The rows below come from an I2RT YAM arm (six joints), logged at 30 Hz.
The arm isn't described. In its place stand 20 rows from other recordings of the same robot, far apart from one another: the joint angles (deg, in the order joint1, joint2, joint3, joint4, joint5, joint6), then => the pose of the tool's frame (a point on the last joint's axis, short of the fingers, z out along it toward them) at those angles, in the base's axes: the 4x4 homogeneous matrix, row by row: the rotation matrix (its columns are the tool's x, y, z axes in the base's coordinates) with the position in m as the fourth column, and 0 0 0 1 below.
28.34 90.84 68.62 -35.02 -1.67 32.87 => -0.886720 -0.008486 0.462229 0.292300; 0.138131 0.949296 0.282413 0.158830; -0.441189 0.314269 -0.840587 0.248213; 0 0 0 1
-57.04 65.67 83.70 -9.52 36.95 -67.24 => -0.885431 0.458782 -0.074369 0.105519; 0.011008 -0.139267 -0.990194 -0.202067; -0.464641 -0.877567 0.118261 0.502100; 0 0 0 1
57.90 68.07 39.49 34.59 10.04 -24.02 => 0.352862 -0.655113 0.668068 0.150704; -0.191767 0.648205 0.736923 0.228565; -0.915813 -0.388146 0.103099 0.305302; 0 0 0 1
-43.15 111.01 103.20 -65.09 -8.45 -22.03 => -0.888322 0.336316 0.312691 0.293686; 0.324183 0.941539 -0.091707 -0.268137; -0.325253 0.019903 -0.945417 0.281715; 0 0 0 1
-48.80 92.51 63.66 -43.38 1.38 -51.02 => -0.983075 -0.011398 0.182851 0.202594; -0.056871 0.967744 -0.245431 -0.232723; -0.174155 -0.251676 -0.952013 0.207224; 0 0 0 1
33.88 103.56 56.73 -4.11 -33.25 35.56 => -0.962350 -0.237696 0.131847 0.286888; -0.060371 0.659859 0.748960 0.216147; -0.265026 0.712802 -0.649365 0.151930; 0 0 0 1
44.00 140.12 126.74 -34.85 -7.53 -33.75 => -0.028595 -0.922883 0.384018 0.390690; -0.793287 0.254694 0.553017 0.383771; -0.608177 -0.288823 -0.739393 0.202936; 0 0 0 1
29.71 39.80 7.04 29.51 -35.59 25.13 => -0.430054 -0.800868 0.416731 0.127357; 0.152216 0.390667 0.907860 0.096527; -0.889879 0.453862 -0.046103 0.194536; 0 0 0 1
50.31 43.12 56.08 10.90 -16.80 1.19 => 0.239469 -0.910648 0.336713 0.088799; 0.319675 0.401419 0.858295 0.123110; -0.916767 -0.097896 0.387239 0.451089; 0 0 0 1
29.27 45.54 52.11 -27.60 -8.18 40.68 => -0.628368 -0.250817 0.736372 0.148939; 0.387443 0.719933 0.575834 0.089285; -0.674567 0.647138 -0.355206 0.350366; 0 0 0 1
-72.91 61.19 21.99 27.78 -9.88 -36.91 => -0.582370 0.678474 0.447792 0.072687; -0.119092 0.473692 -0.872601 -0.215632; -0.804153 -0.561505 -0.195063 0.214878; 0 0 0 1
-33.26 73.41 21.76 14.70 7.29 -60.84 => -0.794024 -0.132561 0.593256 0.190722; -0.515109 0.664936 -0.540853 -0.130493; -0.322781 -0.735043 -0.596259 0.145893; 0 0 0 1
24.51 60.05 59.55 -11.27 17.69 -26.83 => -0.109401 -0.194925 0.974698 0.222278; -0.522468 0.845476 0.110440 0.089456; -0.845611 -0.497166 -0.194338 0.378094; 0 0 0 1
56.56 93.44 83.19 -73.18 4.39 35.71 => -0.927331 -0.352128 0.126740 0.167667; -0.348151 0.935938 0.053016 0.248951; -0.137289 0.005038 -0.990518 0.283696; 0 0 0 1
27.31 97.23 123.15 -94.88 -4.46 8.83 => -0.893492 -0.349207 0.282358 0.253439; -0.289127 0.928423 0.233316 0.133982; -0.343624 0.126829 -0.930504 0.434267; 0 0 0 1
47.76 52.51 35.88 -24.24 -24.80 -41.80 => 0.262155 -0.953150 0.150928 0.117774; -0.611362 -0.043027 0.790181 0.151918; -0.746667 -0.299421 -0.594000 0.240781; 0 0 0 1
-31.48 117.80 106.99 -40.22 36.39 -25.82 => -0.918538 0.376054 0.121951 0.380923; 0.151319 0.619421 -0.770338 -0.258012; -0.365228 -0.689131 -0.625866 0.280202; 0 0 0 1
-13.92 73.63 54.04 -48.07 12.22 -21.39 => -0.950173 -0.035800 0.309660 0.229084; -0.131739 0.946429 -0.294818 -0.064540; -0.282517 -0.320923 -0.903987 0.240554; 0 0 0 1
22.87 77.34 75.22 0.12 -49.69 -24.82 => 0.371107 -0.879018 0.299344 0.271544; -0.138194 0.266494 0.953878 0.144001; -0.918249 -0.395359 -0.022577 0.418592; 0 0 0 1
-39.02 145.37 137.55 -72.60 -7.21 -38.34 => -0.978277 0.001956 0.207295 0.396177; 0.000635 0.999979 -0.006442 -0.315296; -0.207303 -0.006170 -0.978257 0.181839; 0 0 0 1
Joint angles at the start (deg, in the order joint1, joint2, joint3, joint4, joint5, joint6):
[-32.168, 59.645, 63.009, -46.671, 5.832, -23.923]
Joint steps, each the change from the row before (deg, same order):
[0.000, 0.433, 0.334, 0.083, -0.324, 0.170]
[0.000, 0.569, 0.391, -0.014, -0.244, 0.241]
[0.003, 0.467, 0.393, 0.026, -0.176, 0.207]
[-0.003, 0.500, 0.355, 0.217, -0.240, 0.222]
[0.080, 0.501, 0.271, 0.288, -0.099, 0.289]
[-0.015, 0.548, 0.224, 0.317, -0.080, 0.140]
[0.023, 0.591, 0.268, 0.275, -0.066, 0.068]
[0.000, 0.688, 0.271, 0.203, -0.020, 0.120]
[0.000, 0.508, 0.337, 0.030, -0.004, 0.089]
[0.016, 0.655, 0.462, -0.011, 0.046, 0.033]
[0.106, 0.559, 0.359, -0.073, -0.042, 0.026]
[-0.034, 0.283, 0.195, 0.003, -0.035, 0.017]
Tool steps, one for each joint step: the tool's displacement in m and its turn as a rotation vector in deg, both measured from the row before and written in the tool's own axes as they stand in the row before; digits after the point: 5 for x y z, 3 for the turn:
[-0.00164, -0.00040, 0.00094, -0.303, -0.116, 0.168]
[-0.00172, -0.00044, 0.00144, -0.300, 0.077, 0.223]
[-0.00173, -0.00053, 0.00092, -0.182, -0.027, 0.201]
[-0.00195, -0.00057, 0.00125, -0.190, -0.159, 0.230]
[-0.00185, -0.00024, 0.00158, -0.120, -0.119, 0.239]
[-0.00159, -0.00049, 0.00205, -0.067, -0.019, 0.150]
[-0.00173, -0.00039, 0.00212, -0.094, 0.011, 0.048]
[-0.00159, -0.00041, 0.00265, -0.100, 0.189, 0.103]
[-0.00146, -0.00048, 0.00146, -0.057, 0.128, 0.078]
[-0.00191, -0.00059, 0.00179, -0.045, 0.200, 0.006]
[-0.00154, 0.00001, 0.00165, -0.210, 0.201, -0.070]
[-0.00077, -0.00037, 0.00082, -0.043, 0.076, 0.034]

